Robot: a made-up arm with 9 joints. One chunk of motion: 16 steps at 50 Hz.
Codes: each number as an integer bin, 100 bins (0 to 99) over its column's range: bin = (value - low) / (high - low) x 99, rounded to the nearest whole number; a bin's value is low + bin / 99 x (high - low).
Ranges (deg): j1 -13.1..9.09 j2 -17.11..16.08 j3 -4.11..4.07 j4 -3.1..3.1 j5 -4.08..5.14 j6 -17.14..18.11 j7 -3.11..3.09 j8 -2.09..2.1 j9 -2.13..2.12
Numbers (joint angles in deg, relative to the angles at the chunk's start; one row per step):
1: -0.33 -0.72 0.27 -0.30 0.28 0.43 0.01 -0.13 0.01
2: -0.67 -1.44 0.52 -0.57 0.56 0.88 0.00 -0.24 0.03
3: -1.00 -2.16 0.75 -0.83 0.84 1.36 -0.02 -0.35 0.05
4: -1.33 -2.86 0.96 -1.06 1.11 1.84 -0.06 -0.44 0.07
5: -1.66 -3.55 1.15 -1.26 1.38 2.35 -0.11 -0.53 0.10
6: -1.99 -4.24 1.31 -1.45 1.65 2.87 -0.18 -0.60 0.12
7: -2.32 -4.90 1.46 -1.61 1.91 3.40 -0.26 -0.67 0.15
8: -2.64 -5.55 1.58 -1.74 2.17 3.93 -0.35 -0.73 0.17
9: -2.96 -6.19 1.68 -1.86 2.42 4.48 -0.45 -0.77 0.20
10: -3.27 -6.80 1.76 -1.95 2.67 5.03 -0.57 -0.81 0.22
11: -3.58 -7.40 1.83 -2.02 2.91 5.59 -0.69 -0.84 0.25
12: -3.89 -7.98 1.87 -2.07 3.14 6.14 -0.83 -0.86 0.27
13: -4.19 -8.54 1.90 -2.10 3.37 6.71 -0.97 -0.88 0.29
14: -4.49 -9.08 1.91 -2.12 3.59 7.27 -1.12 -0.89 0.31
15: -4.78 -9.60 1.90 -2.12 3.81 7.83 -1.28 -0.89 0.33
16: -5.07 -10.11 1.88 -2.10 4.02 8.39 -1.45 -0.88 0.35
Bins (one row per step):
1: 57 49 53 45 47 49 50 46 50
2: 55 47 56 40 50 51 50 44 50
3: 54 45 59 36 53 52 49 41 51
4: 53 43 61 33 56 53 49 39 51
5: 51 40 64 29 59 55 48 37 52
6: 50 38 66 26 62 56 47 35 52
7: 48 36 67 24 64 58 46 34 53
8: 47 34 69 22 67 59 44 32 54
9: 45 33 70 20 70 61 42 31 54
10: 44 31 71 18 72 62 41 30 55
11: 42 29 72 17 75 64 39 30 55
12: 41 27 72 16 78 65 36 29 56
13: 40 26 73 16 80 67 34 29 56
14: 38 24 73 16 82 69 32 28 57
15: 37 22 73 16 85 70 29 28 57
16: 36 21 72 16 87 72 27 29 58

